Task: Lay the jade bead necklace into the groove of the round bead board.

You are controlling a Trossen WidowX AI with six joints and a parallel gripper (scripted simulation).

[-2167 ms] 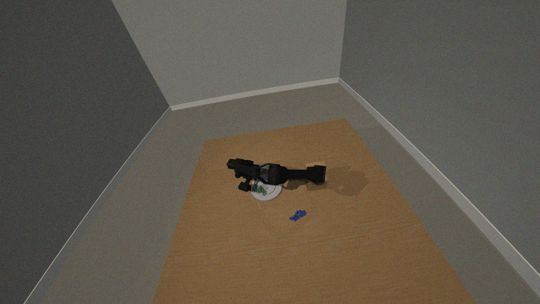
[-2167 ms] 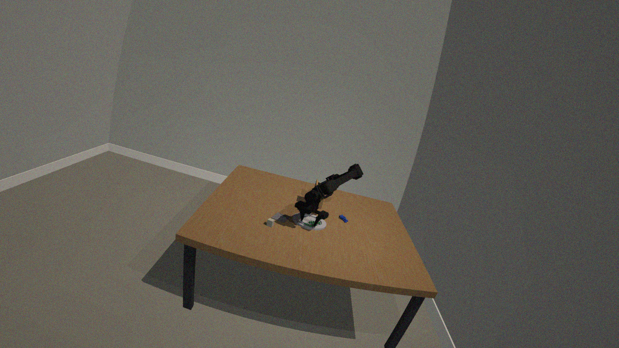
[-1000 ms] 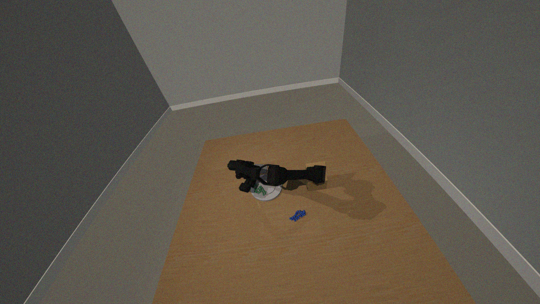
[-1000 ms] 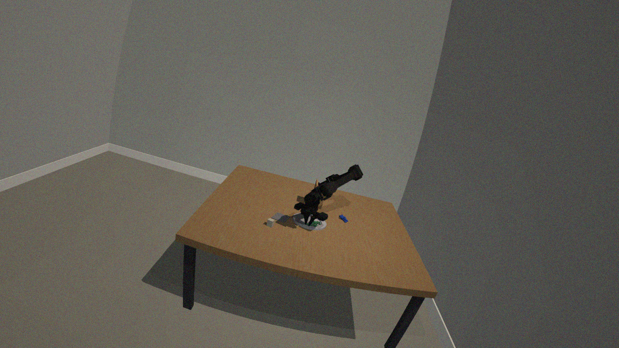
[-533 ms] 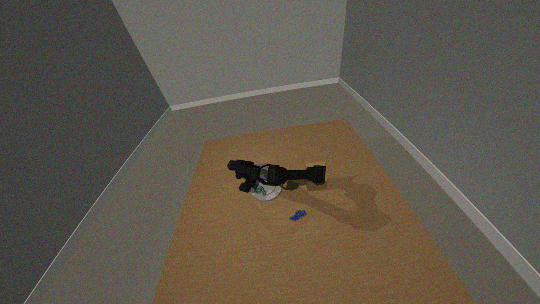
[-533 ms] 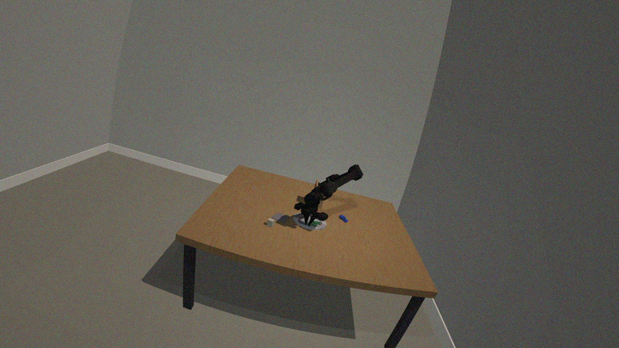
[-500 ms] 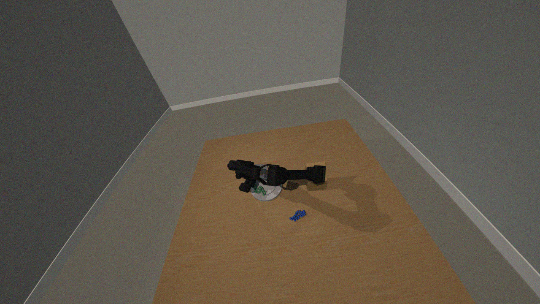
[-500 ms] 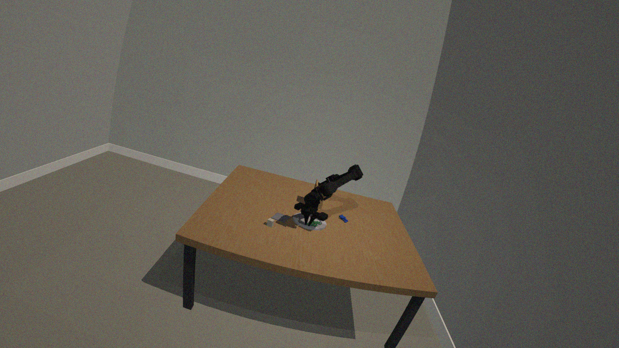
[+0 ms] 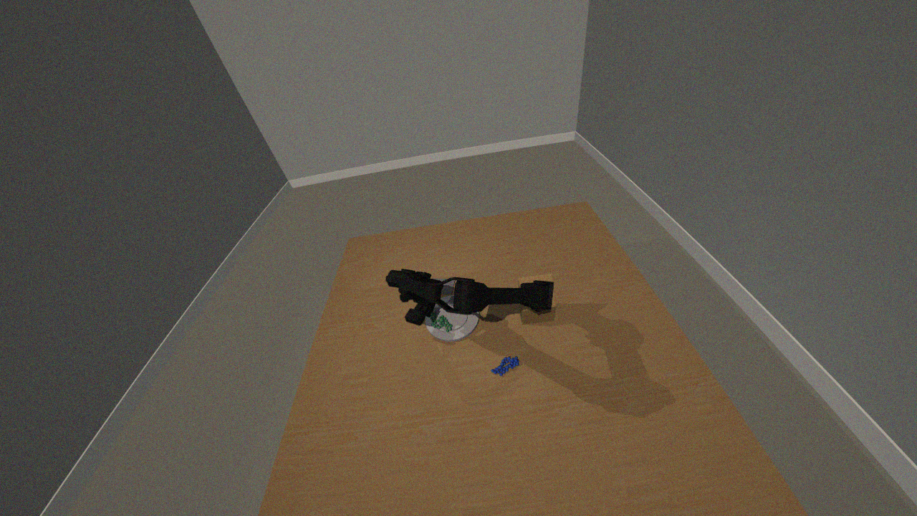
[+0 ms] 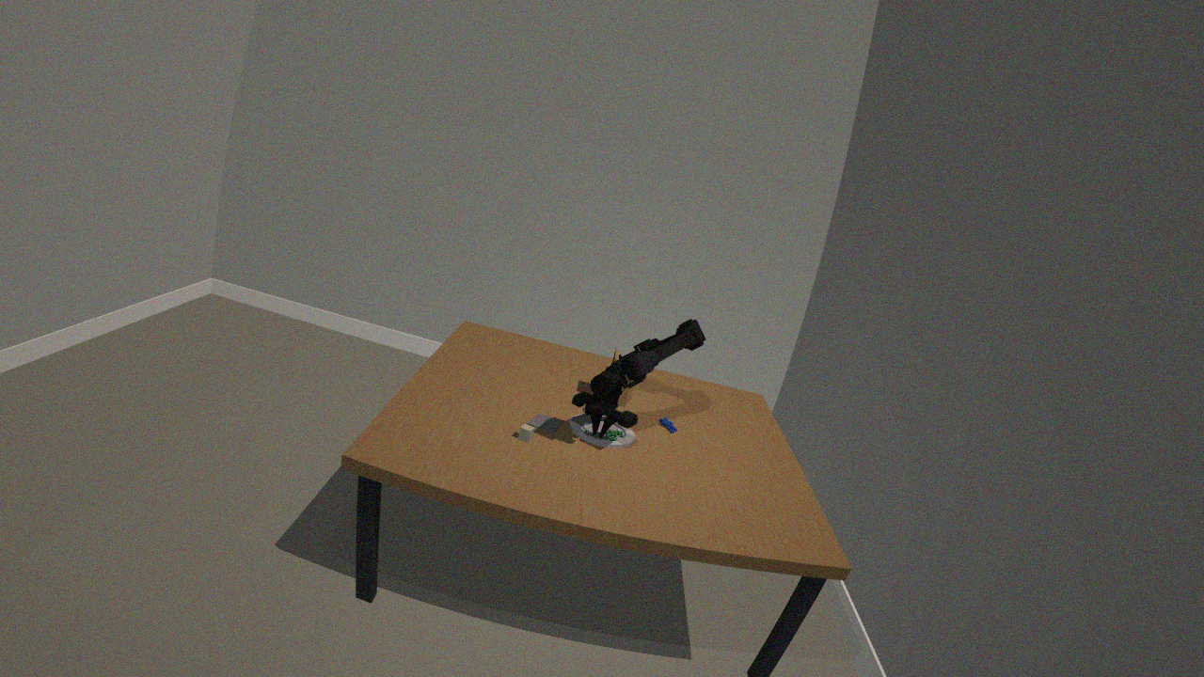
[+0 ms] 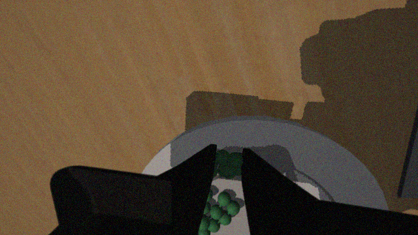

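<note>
My gripper tip is 8 cm past the round bead board, 1 cm to the right of it and 1 cm above it. Also, from my gripper tip: pale block (19 cm to the right, 10 cm ahead); then flat grey plate (15 cm to the right, 4 cm behind, 2 cm below).
</note>
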